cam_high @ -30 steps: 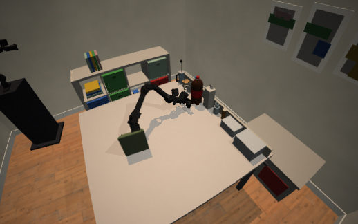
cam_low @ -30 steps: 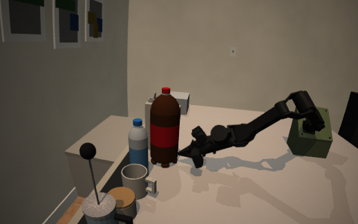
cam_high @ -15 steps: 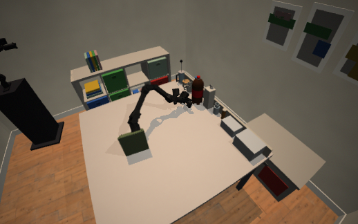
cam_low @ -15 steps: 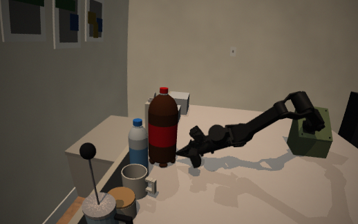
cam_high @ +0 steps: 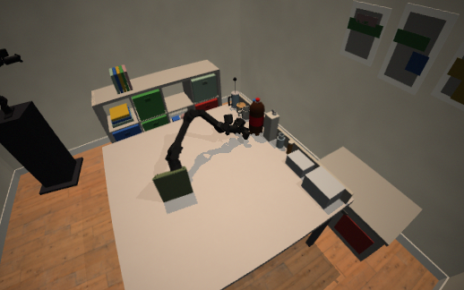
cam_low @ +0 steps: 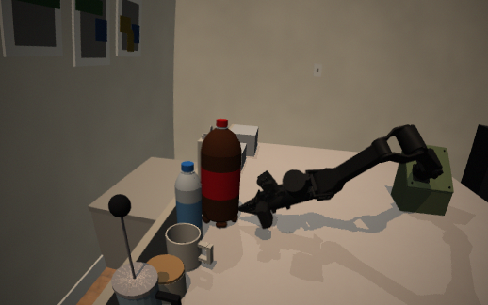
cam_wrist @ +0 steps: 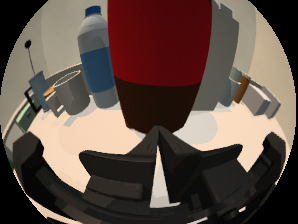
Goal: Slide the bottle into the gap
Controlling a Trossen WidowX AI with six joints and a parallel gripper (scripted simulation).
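Right now my hand is 9 cm below the dark cola bottle, 8 cm short of it and 2 cm to the right of it. The rest, counted from my hand: water bottle: 13 cm to the left, 12 cm ahead, 5 cm above; then lidded jar: 32 cm to the left, 8 cm ahead, 2 cm below.
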